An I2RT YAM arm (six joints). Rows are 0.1 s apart.
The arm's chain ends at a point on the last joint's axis. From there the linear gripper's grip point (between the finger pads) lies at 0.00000 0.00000 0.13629 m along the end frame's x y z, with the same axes.
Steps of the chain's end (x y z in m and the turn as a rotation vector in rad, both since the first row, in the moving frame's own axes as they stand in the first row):
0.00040, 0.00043, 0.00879, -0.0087, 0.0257, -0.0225
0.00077, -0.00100, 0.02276, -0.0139, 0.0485, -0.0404
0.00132, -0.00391, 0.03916, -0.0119, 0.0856, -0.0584
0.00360, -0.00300, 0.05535, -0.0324, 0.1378, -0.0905
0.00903, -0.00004, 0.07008, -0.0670, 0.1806, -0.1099
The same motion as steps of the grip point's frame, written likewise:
0.00392, 0.00158, 0.00874, -0.0087, 0.0257, -0.0225
0.00741, 0.00076, 0.02259, -0.0139, 0.0485, -0.0404
0.01301, -0.00263, 0.03865, -0.0119, 0.0856, -0.0584
0.02249, 0.00055, 0.05399, -0.0324, 0.1378, -0.0905
0.03394, 0.00767, 0.06756, -0.0670, 0.1806, -0.1099

